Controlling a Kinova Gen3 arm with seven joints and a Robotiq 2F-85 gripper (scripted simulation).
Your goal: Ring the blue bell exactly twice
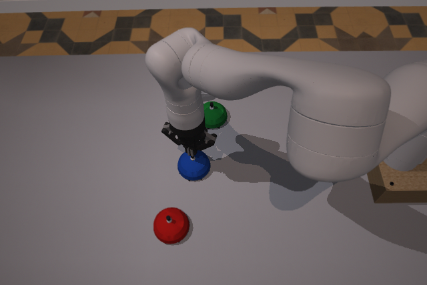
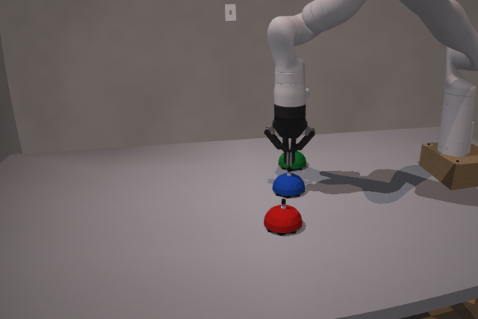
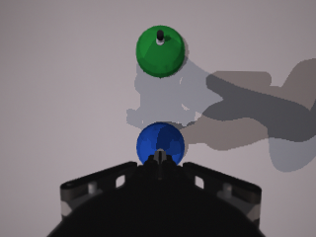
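Right now my hand is 50 mm above the blue bell. The rest, counted from my hand: green bell: 60 mm behind, 150 mm to the right, 50 mm below; red bell: 60 mm ahead, 150 mm to the left, 50 mm below.
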